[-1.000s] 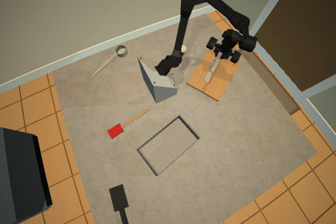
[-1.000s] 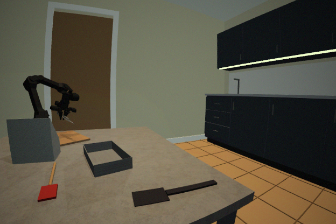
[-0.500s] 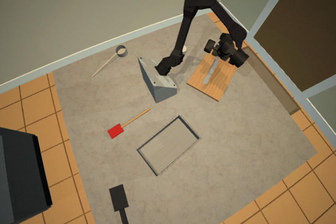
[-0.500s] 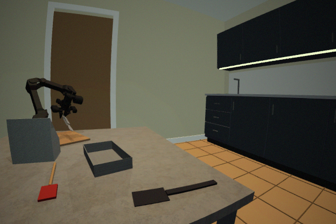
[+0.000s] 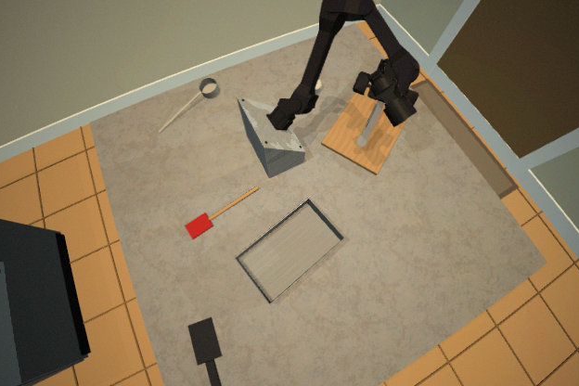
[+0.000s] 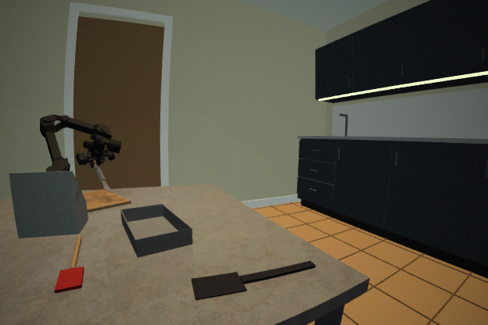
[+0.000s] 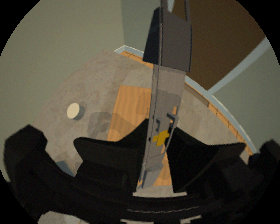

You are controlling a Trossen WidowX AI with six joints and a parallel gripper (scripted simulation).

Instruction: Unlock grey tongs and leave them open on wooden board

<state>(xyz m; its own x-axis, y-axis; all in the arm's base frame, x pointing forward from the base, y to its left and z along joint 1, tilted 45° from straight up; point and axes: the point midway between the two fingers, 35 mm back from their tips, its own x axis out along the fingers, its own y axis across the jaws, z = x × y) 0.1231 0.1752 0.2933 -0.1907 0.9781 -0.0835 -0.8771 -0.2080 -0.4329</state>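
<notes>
My gripper tip is 18 cm above the wooden board. Round my gripper tip: cream cup 27 cm behind, 9 cm to the right, 17 cm below; then red spatula 1 cm ahead, 68 cm to the right, 18 cm below; then roasting tin 24 cm ahead, 53 cm to the right, 16 cm below.
</notes>
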